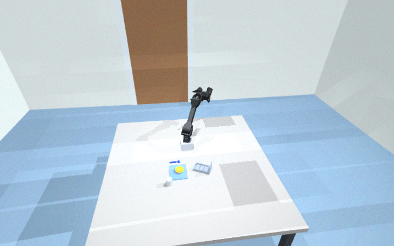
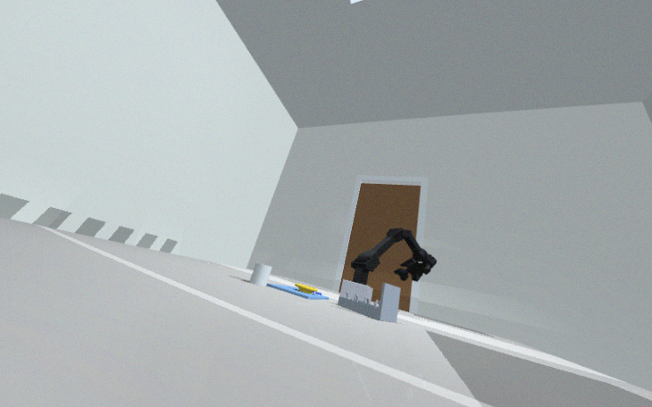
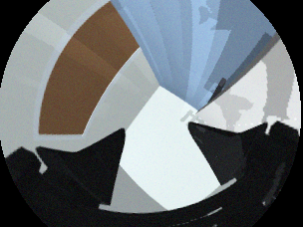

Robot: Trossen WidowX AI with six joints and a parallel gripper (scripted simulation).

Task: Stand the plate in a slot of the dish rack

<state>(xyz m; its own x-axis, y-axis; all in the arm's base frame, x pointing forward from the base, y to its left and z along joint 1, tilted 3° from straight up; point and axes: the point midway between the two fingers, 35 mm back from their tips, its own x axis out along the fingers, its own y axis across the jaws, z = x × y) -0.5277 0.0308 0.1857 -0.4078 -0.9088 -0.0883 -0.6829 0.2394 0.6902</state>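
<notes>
My gripper tip is 850 mm short of the yellow plate, 30 mm to the left of it and 210 mm above it. From my gripper tip the other things lie so: light blue mat (860 mm ahead, 40 mm to the right, 220 mm below); grey dish rack (820 mm ahead, 150 mm to the left, 200 mm below); blue spoon (750 mm ahead, 70 mm to the right, 220 mm below).
</notes>
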